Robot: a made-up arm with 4 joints.
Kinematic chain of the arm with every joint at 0, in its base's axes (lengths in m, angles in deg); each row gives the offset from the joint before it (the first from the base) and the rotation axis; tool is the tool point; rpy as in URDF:
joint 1: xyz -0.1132 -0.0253 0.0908 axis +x
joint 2: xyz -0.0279 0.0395 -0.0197 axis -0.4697 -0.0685 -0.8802
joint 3: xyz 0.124 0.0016 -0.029 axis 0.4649 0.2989 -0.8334
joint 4: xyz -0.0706 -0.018 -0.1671 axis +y
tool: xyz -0.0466 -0.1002 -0.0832 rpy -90 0 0
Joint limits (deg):
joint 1: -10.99..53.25
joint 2: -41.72..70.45
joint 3: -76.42..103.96
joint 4: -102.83..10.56
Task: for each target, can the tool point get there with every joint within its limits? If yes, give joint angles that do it. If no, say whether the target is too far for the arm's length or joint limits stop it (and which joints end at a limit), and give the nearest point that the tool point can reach.
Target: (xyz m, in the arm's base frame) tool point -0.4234 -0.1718 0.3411
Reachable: no: joint limits stop it (at a limit: joint 1, joint 2, joint 4) | nearest point -0.2631 -0.3329 0.1556 | short by 0.293 m
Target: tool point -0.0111 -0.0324 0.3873
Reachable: no: joint limits stop it (at a limit: joint 1, joint 3, joint 4) | nearest point -0.1405 0.2450 0.3065 | short by 0.317 m
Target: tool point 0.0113 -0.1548 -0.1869
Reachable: yes | joints 42.88 38.19 -54.36 -69.53
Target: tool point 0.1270 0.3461 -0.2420
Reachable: no: too far | nearest point 0.0691 0.2108 -0.1208 | short by 0.191 m
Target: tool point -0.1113 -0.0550 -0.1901
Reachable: yes | joints -2.16 20.39 42.60 -80.40
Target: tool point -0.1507 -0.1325 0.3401
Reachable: no: joint limits stop it (at a limit: joint 1, joint 2, joint 4) | nearest point -0.0689 -0.3136 0.1767 | short by 0.257 m
